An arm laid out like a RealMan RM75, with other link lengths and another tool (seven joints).
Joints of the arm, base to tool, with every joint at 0 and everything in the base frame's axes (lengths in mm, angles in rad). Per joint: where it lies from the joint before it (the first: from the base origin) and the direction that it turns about. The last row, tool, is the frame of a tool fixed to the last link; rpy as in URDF.
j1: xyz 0 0 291 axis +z
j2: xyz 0 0 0 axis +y
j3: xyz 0 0 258.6 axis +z
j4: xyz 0 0 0 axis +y
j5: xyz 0 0 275.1 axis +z
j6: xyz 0 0 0 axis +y
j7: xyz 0 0 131 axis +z
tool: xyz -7 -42 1 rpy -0.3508 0 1.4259
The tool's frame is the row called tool.
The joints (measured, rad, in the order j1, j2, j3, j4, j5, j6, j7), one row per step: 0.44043 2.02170 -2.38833 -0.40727 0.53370 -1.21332 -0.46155; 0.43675 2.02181 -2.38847 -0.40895 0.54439 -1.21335 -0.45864; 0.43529 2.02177 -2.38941 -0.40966 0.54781 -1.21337 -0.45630; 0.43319 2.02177 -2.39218 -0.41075 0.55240 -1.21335 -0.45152; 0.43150 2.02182 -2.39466 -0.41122 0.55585 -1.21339 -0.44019; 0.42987 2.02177 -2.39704 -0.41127 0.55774 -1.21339 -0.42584; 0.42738 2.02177 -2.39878 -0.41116 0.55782 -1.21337 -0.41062; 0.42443 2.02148 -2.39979 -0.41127 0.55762 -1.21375 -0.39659; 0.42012 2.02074 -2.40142 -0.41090 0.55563 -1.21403 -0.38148; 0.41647 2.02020 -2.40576 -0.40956 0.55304 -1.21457 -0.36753; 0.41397 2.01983 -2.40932 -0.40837 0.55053 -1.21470 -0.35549; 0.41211 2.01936 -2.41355 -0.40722 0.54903 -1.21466 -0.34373; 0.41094 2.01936 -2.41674 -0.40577 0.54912 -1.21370 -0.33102; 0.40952 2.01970 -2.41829 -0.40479 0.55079 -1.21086 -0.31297
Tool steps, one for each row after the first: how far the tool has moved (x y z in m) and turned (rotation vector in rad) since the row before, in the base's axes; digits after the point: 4 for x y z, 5 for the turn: 0.0018 -0.0004 0.0009 0.00380 0.00953 -0.01044; 0.0006 -0.0003 0.0001 -0.00021 0.00392 -0.00351; 0.0008 -0.0006 -0.0002 -0.00241 0.00615 -0.00459; 0.0010 -0.0003 -0.0002 -0.00611 0.01055 -0.00567; 0.0011 -0.0003 -0.0003 -0.00834 0.01177 -0.00574; 0.0014 -0.0006 -0.0004 -0.00921 0.01167 -0.00604; 0.0015 -0.0006 -0.0001 -0.00784 0.01095 -0.00589; 0.0022 -0.0011 -0.0002 -0.00966 0.00982 -0.00648; 0.0019 -0.0014 -0.0008 -0.01154 0.00712 -0.00438; 0.0014 -0.0010 -0.0008 -0.01012 0.00596 -0.00336; 0.0012 -0.0008 -0.0008 -0.01003 0.00586 -0.00319; 0.0013 -0.0005 -0.0007 -0.00934 0.00754 -0.00520; 0.0017 -0.0001 -0.0006 -0.01069 0.01299 -0.00997
